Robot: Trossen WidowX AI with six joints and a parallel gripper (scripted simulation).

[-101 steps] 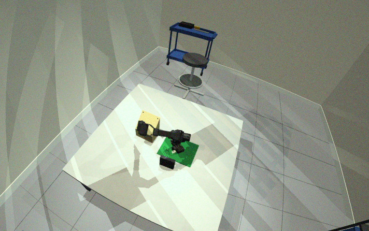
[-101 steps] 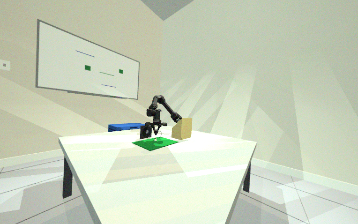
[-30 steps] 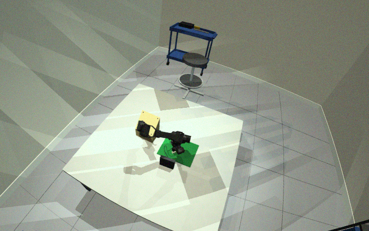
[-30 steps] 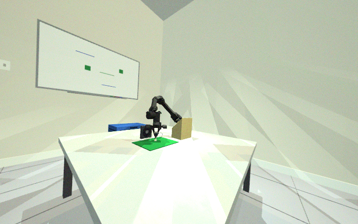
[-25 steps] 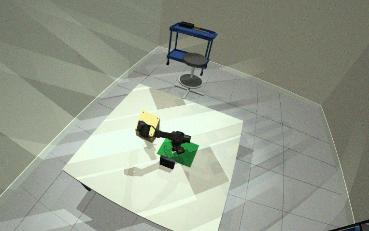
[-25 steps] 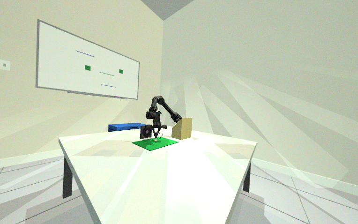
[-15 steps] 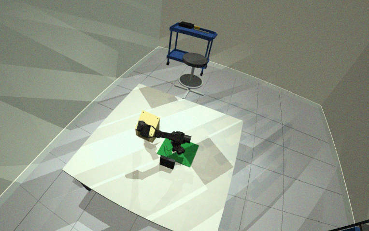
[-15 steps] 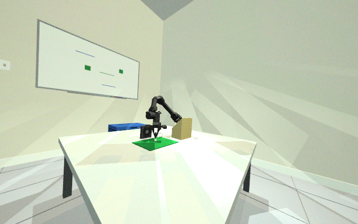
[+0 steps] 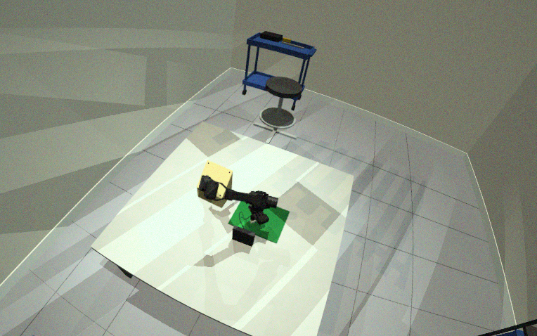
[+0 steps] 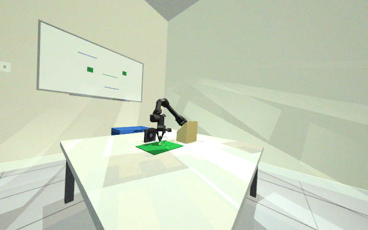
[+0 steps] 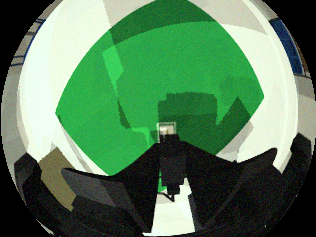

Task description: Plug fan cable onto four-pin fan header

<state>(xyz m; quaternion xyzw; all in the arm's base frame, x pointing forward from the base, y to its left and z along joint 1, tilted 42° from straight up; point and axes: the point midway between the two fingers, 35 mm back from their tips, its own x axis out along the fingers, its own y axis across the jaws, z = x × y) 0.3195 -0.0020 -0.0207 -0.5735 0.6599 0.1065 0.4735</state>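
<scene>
Right now my gripper tip is 60 mm above the green board, 40 mm to the right of it and 20 mm short of it. From my gripper tip the other things lie so: dark plug (10 mm to the right, 10 mm above); then black fan (140 mm to the right, 20 mm ahead, 20 mm above).
</scene>
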